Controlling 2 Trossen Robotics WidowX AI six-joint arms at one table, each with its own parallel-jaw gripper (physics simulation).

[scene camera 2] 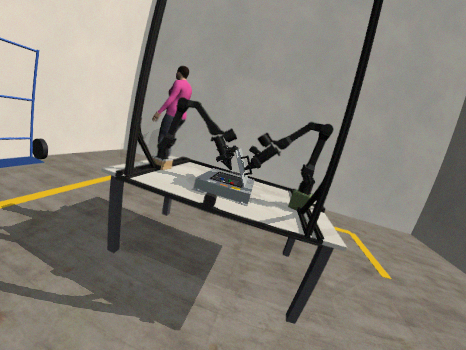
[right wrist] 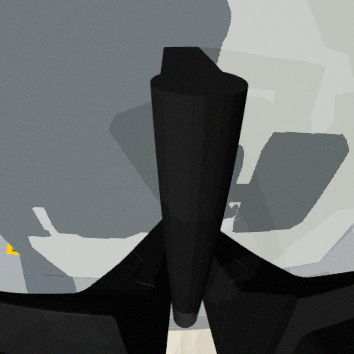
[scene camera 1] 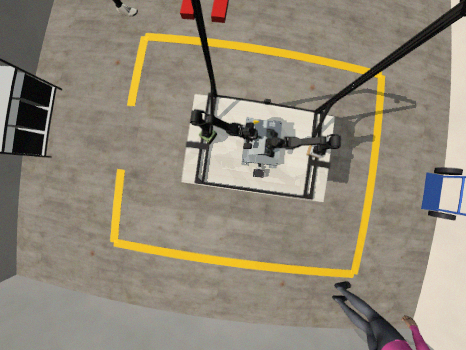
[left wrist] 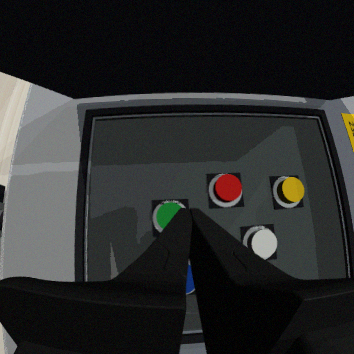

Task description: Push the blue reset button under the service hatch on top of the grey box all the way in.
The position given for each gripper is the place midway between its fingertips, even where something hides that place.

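Left wrist view: left gripper (left wrist: pixel 187 216), shut, holding nothing. Service hatch (left wrist: pixel 79 56) there too. Right wrist view: right gripper (right wrist: pixel 180 224). Also service hatch (right wrist: pixel 209 122).
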